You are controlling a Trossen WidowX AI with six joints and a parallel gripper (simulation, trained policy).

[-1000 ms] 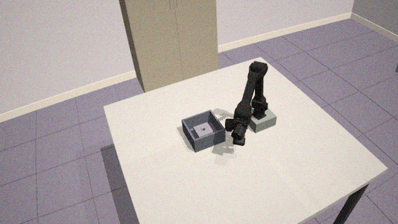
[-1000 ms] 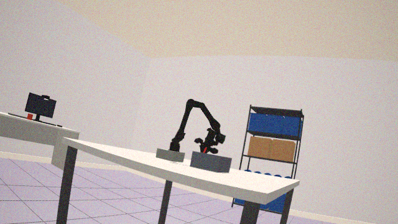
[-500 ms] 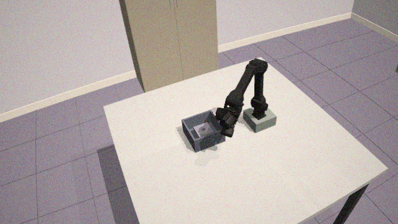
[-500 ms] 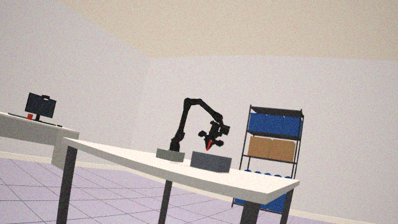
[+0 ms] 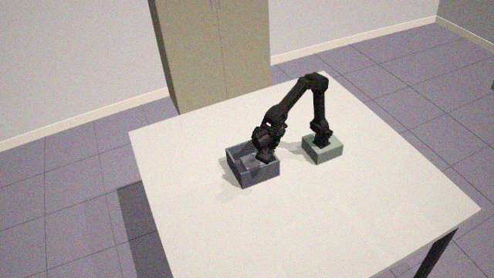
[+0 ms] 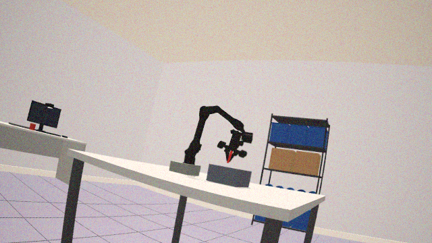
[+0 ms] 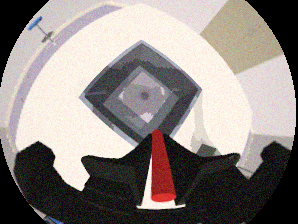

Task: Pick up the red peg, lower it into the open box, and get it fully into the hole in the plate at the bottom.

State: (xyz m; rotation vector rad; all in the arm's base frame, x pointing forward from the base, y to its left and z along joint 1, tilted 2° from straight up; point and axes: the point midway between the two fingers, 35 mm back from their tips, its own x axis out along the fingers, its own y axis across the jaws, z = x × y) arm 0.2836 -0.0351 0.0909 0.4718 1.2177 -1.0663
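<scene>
Now: the light plate 40 mm ahead of my gripper tip, 60 mm to the right of it and 90 mm below it. Round my gripper tip: red peg (10 mm to the left, 30 mm above); grey box (40 mm ahead, 60 mm to the right, 110 mm below).
</scene>
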